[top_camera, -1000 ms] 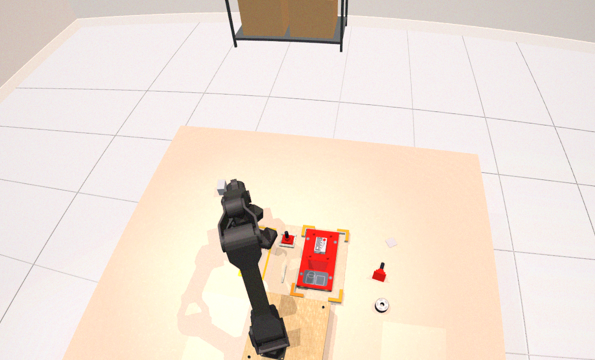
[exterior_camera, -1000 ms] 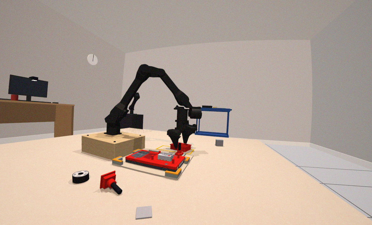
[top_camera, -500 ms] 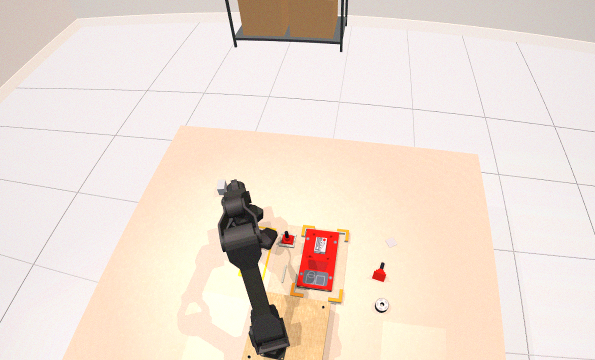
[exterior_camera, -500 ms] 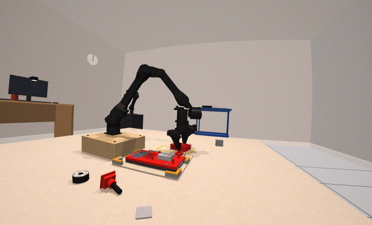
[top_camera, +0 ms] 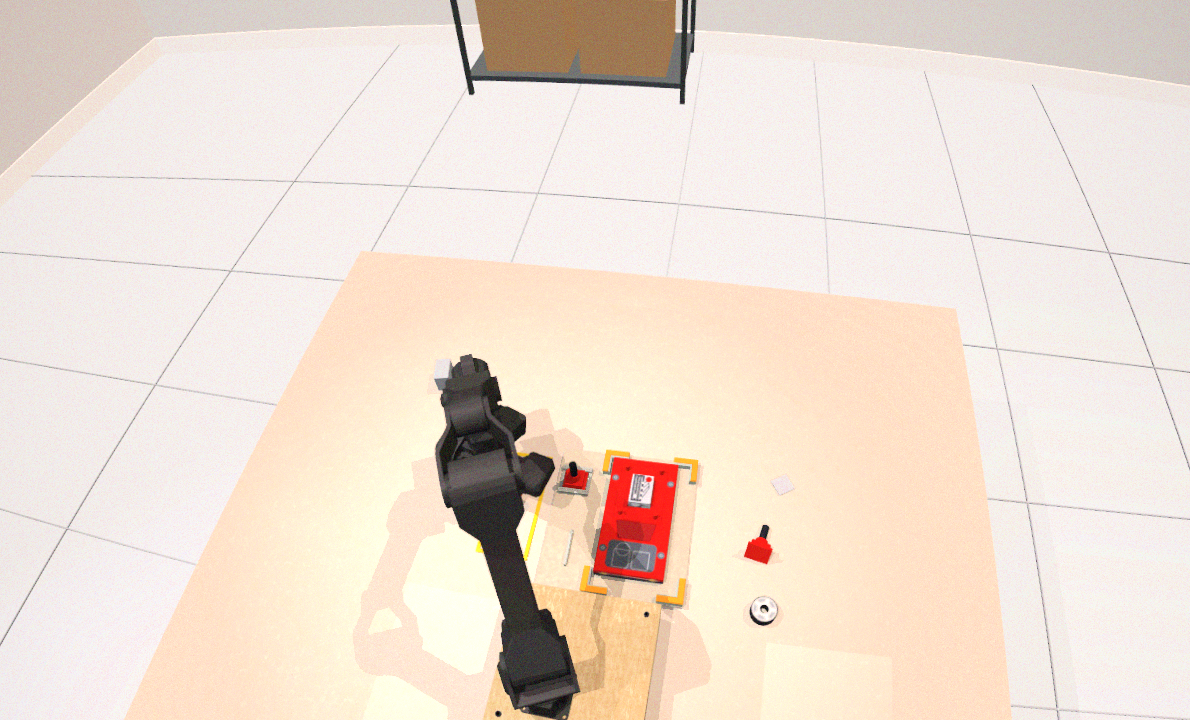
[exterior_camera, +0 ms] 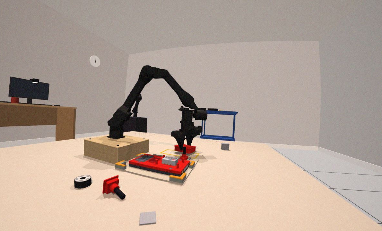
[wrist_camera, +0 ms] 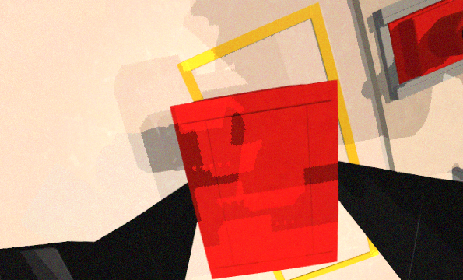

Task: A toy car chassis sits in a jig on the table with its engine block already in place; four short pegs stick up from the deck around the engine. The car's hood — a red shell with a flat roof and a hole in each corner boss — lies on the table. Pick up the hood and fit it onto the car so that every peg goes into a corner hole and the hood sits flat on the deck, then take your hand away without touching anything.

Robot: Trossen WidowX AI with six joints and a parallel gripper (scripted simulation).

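Now: the grey engine block 20 mm ahead of my gripper tip and 220 mm to the right of it. From my gripper tip the other things lie so: orange-cornered jig: 20 mm behind, 210 mm to the right, 10 mm below; then red hood: 10 mm above; then black-and-white wheel: 140 mm behind, 440 mm to the right, 10 mm below.
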